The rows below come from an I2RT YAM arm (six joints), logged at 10 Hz.
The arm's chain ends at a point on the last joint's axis. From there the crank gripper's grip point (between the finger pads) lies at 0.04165 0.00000 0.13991 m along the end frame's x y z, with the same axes.
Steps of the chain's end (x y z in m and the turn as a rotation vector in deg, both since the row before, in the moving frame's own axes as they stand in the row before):
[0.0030, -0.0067, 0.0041, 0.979, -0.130, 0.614]
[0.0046, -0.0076, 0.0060, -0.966, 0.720, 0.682]
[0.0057, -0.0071, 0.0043, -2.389, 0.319, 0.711]
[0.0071, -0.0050, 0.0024, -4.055, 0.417, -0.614]
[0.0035, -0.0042, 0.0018, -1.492, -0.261, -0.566]
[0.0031, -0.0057, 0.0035, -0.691, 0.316, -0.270]
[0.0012, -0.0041, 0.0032, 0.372, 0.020, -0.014]
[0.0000, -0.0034, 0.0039, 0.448, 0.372, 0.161]
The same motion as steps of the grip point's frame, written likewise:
[0.0027, -0.0086, 0.0042, 0.979, -0.130, 0.614]
[0.0063, -0.0047, 0.0054, -0.966, 0.720, 0.682]
[0.0064, -0.0008, 0.0039, -2.389, 0.319, 0.711]
[0.0082, 0.0044, 0.0018, -4.055, 0.417, -0.614]
[0.0029, -0.0010, 0.0019, -1.492, -0.261, -0.566]
[0.0039, -0.0042, 0.0033, -0.691, 0.316, -0.270]
[0.0012, -0.0050, 0.0032, 0.372, 0.020, -0.014]
[0.0009, -0.0044, 0.0036, 0.448, 0.372, 0.161]

